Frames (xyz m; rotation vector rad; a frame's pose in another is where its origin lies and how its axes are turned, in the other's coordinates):
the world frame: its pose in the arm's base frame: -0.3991 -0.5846 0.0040 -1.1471 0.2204 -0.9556
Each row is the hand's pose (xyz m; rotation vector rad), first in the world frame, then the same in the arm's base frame.
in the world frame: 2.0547 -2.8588 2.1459 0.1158 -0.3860 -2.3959
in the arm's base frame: 0.6144 -0.8887 3.9889 0.8999 1.6888 2.2102
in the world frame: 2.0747 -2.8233 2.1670 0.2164 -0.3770 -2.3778
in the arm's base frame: 0.6578 -0.8864 3.9743 0.8325 1.7501 2.2586
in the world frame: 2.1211 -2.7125 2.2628 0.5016 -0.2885 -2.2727
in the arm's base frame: 0.8016 -0.8471 3.9367 -0.6147 -1.8567 -2.4354
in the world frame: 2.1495 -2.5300 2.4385 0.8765 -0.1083 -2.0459
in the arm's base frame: 1.0200 -0.7351 3.8681 -0.2115 -1.6353 -2.3079
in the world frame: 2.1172 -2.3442 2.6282 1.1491 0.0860 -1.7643
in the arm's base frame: 1.2119 -0.5687 3.7842 0.0815 -1.3599 -2.1647
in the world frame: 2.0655 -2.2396 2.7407 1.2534 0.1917 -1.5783
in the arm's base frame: 1.3031 -0.4465 3.7292 0.1937 -1.1843 -2.0728
